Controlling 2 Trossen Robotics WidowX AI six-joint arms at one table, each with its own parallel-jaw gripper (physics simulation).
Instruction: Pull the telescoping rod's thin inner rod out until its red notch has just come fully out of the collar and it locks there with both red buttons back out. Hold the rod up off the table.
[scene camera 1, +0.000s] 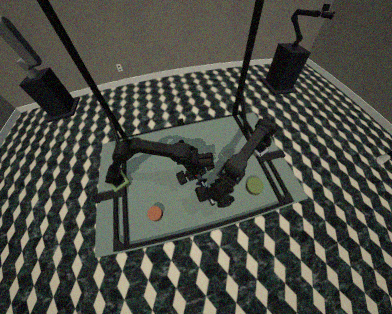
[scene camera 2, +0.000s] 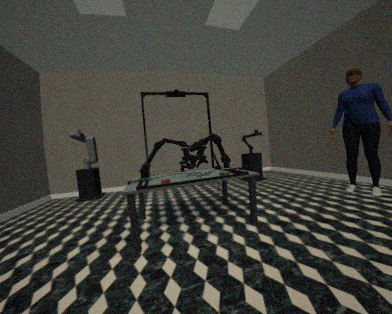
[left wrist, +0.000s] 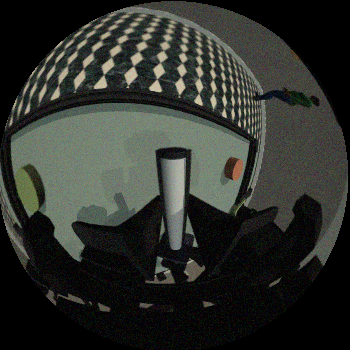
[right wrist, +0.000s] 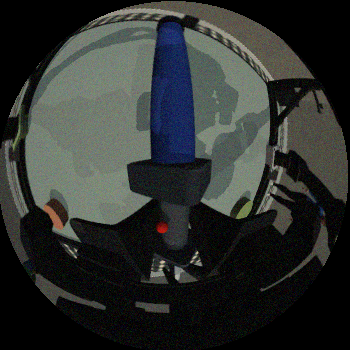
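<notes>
The rod is held above the table. Its pale inner rod (left wrist: 174, 205), with a black end cap, points up between the left fingers in the left wrist view. My left gripper (left wrist: 173, 197) (scene camera 1: 214, 198) is shut on it. In the right wrist view the rod's blue outer tube (right wrist: 173, 100) runs up from a dark grey block (right wrist: 169, 181). Below the block is the grey collar (right wrist: 177, 220), with one red button (right wrist: 162, 227) standing out at its side. My right gripper (right wrist: 172, 199) (scene camera 1: 192, 176) is shut on the collar. The other button and the red notch are hidden.
An orange disc (scene camera 1: 155, 213) (left wrist: 234, 169) (right wrist: 55, 216) and a green disc (scene camera 1: 254, 185) (left wrist: 30, 190) (right wrist: 243, 209) lie on the table (scene camera 1: 145, 192). A black frame (scene camera 1: 245, 60) rises at the back. A person (scene camera 2: 361, 110) stands at the right.
</notes>
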